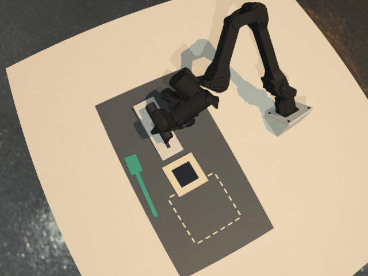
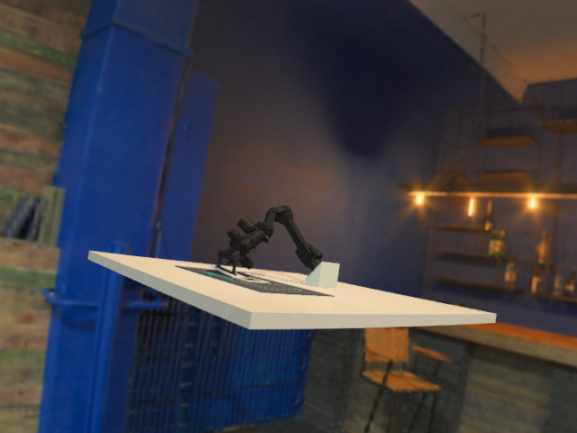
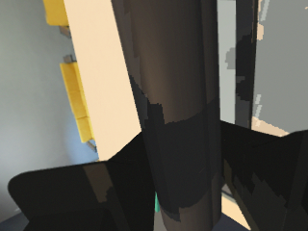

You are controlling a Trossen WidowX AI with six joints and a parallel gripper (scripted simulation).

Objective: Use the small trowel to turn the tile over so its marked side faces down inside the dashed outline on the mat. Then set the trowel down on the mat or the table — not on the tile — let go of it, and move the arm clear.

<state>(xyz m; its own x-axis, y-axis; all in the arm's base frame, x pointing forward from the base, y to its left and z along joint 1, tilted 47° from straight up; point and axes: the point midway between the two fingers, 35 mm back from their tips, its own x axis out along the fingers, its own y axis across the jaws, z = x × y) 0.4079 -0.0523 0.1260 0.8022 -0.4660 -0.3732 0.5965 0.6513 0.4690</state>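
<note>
Now: gripper tip 30 mm past the tile, 150 mm to the right of it and 60 mm above it. From my gripper tip the other things lie so: green trowel (100 mm ahead, 100 mm to the left, 60 mm below); then dark mat (40 mm behind, 120 mm to the left, 80 mm below).
</note>
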